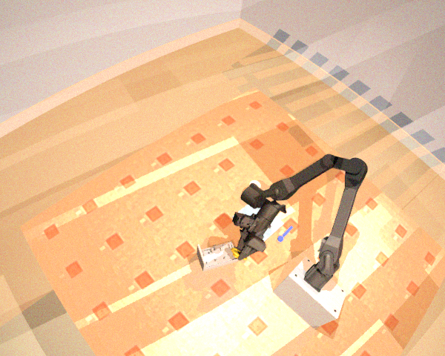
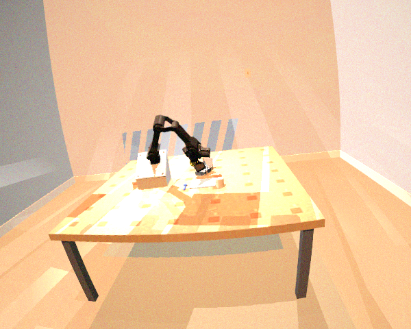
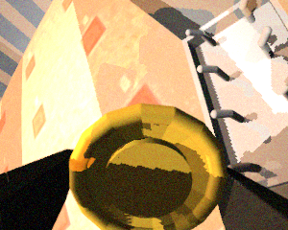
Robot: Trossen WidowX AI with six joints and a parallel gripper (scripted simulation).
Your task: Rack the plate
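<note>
Now: gripper tip 60 mm short of the dish rack, 20 mm to the right of it and 60 mm above it. Round my gripper tip: yellow plate: 10 mm to the right.
</note>
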